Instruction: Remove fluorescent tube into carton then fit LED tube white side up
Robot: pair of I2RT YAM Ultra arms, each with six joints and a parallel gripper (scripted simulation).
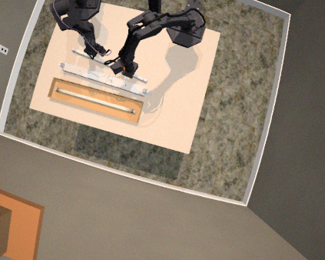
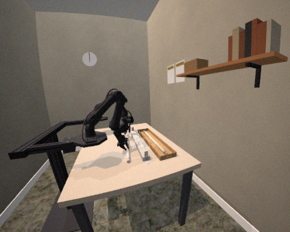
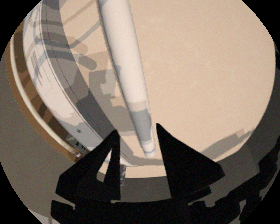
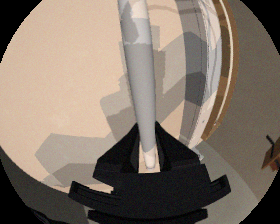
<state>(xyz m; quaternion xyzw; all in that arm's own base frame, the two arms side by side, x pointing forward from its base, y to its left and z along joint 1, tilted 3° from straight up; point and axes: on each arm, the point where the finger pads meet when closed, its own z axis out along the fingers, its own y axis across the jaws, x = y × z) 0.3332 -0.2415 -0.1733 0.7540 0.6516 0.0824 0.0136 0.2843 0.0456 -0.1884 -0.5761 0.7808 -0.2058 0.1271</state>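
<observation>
My right gripper is now 2 cm short of the LED tube, 12 cm to the right of it and 1 cm above it. The rest, counted from my right hand: carton (28 cm ahead, 10 cm to the left); then light fixture (13 cm ahead, 11 cm to the left, 3 cm above); then old fluorescent tube (29 cm ahead, 10 cm to the left).
</observation>
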